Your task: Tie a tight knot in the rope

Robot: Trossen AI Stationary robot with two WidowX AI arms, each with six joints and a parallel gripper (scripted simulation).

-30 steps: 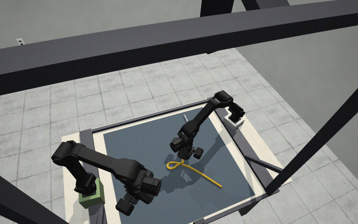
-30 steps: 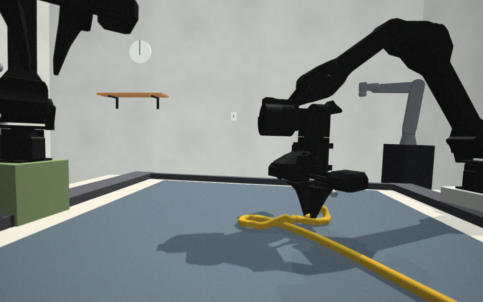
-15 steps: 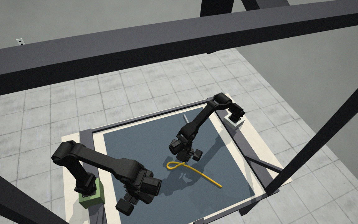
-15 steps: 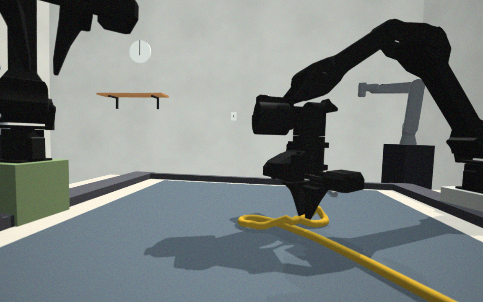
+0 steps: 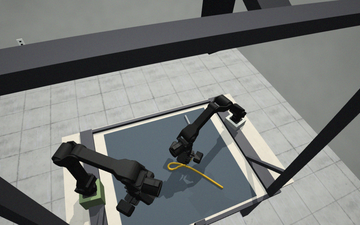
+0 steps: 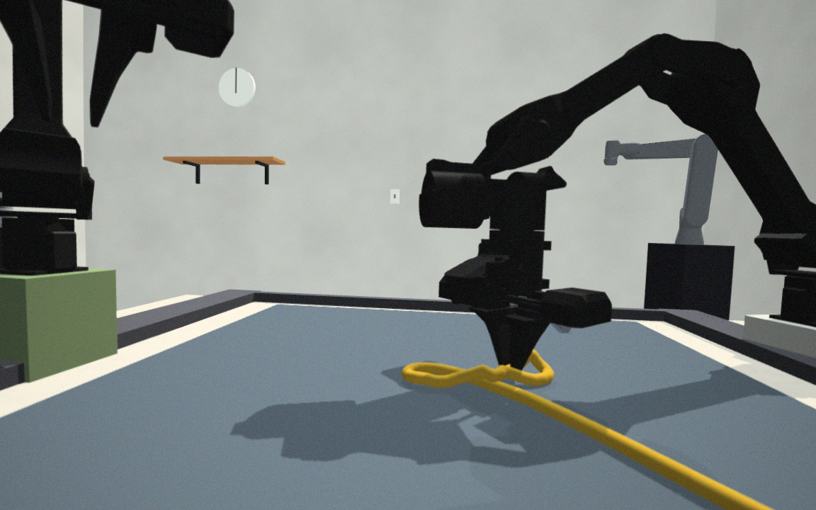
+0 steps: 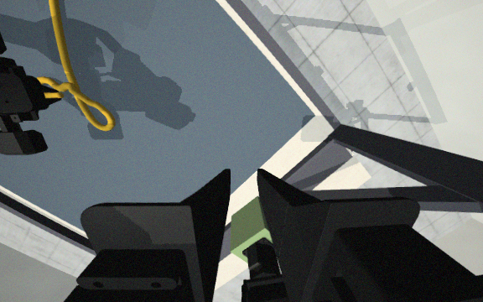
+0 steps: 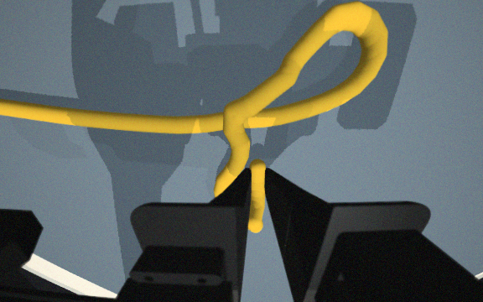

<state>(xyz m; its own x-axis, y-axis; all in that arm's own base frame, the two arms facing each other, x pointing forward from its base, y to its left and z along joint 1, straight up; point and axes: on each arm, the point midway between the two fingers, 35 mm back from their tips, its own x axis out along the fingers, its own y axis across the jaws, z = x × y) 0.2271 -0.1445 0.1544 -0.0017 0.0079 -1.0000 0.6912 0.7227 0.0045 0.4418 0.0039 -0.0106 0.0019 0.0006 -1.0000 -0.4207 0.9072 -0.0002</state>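
Right now my right hand is 20 mm short of the blue-grey mat, 70 mm to the right of it and 40 mm above it. The rest, counted from my right hand: grey cylinder 240 mm ahead, 170 mm to the right, 30 mm below.
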